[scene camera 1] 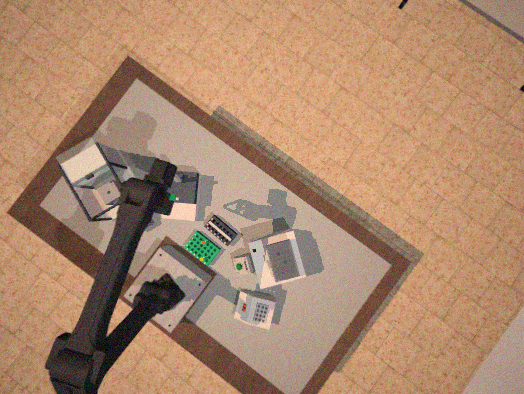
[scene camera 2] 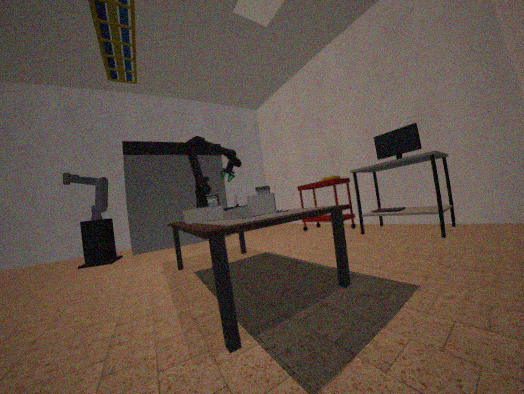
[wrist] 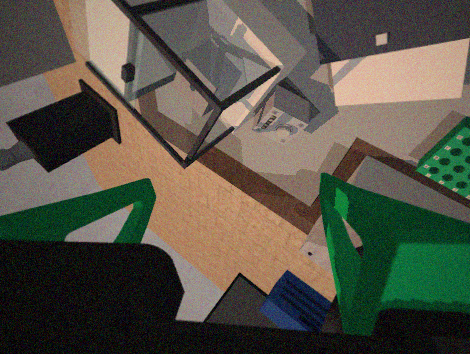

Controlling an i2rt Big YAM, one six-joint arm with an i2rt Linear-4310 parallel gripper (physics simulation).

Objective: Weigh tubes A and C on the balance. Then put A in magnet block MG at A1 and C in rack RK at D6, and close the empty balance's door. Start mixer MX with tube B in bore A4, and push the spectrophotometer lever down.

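Places are measured from the arm's base along level axes (x ahead, y left, z up), in metres.
Pixels of known places: gripper, fingertip midpoint: point(scene camera 2: 225, 180) point(wrist: 231, 185); arm's base, link origin: point(scene camera 1: 168, 291) point(scene camera 2: 202, 207).
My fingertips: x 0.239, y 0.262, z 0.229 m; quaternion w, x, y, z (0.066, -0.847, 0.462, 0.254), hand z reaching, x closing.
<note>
Ahead of a thing's pixels: the offset from my fingertips to its top centre. "pt": to the spot under its first point.
My gripper point(scene camera 1: 172, 197) point(scene camera 2: 228, 176) point(wrist: 231, 185) is open and empty, high above the table, its green fingers wide apart. The glass-sided balance point(scene camera 1: 82, 162) point(wrist: 175, 59) stands at the table's left end; its door position is unclear. The green rack @(dx -0.050, dy -0.220, dz -0.300 m) point(scene camera 1: 192, 248) point(wrist: 452, 150) lies right of my gripper in the wrist view, and orange and yellow spots show on it in the first scene view. A dark block with white strips @(dx +0.059, dy -0.216, dz -0.282 m) point(scene camera 1: 221, 230), apparently the magnet block, lies beside it. Tube letters are unreadable. Which devices are the mixer and the spectrophotometer is unclear.
A dark-topped device with a pale front @(pt dx -0.011, dy -0.045, dz -0.285 m) point(scene camera 1: 180, 211) point(wrist: 400, 75) stands beside the balance. A large pale device @(dx +0.127, dy -0.429, dz -0.140 m) point(scene camera 1: 285, 257), a small green-buttoned unit @(dx +0.027, dy -0.379, dz -0.255 m) point(scene camera 1: 242, 265) and a keypad device @(dx -0.046, dy -0.553, dz -0.260 m) point(scene camera 1: 255, 307) stand farther right. The arm's base plate point(scene camera 1: 150, 270) overlaps the table's front edge.
</note>
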